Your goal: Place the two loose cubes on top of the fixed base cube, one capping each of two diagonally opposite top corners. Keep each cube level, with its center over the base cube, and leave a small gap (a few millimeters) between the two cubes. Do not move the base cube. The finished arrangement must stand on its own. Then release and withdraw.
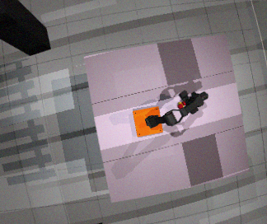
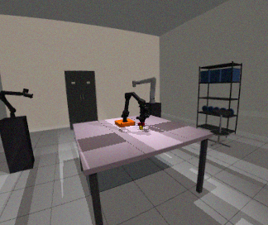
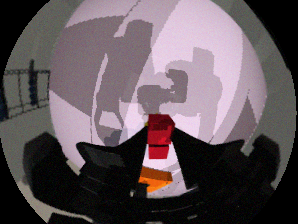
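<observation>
Right now my gripper tip is 5 cm above the yellow cube, 2 cm past it and 1 cm to the left of it.
</observation>
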